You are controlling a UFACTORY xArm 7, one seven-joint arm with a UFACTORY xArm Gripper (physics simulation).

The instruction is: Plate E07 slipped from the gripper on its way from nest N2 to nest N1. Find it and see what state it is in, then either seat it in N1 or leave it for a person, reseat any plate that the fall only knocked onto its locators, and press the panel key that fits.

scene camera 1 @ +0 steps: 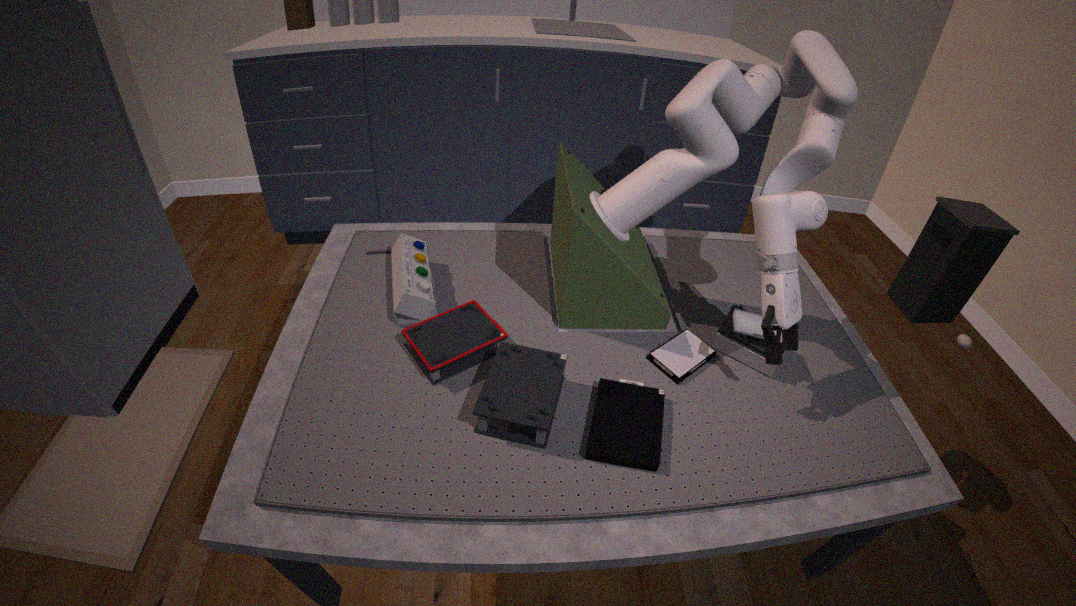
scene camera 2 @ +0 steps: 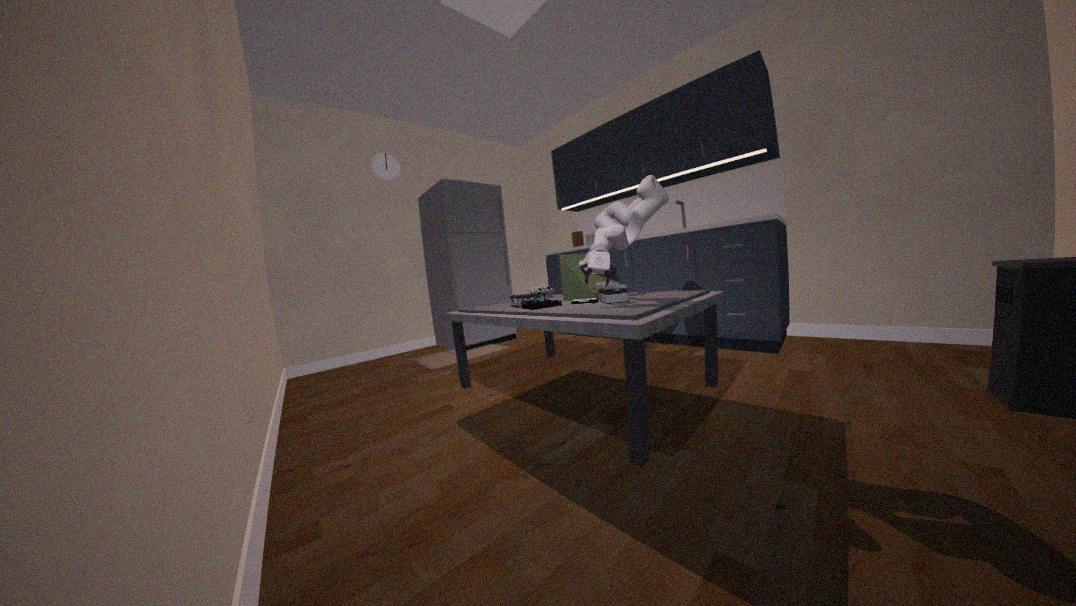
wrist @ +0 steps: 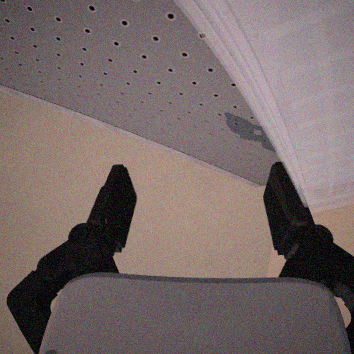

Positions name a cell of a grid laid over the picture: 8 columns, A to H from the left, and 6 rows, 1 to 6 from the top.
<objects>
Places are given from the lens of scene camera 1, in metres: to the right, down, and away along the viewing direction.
shaker unit (scene camera 1: F4): 0.42, 0.10, 0.90
</objects>
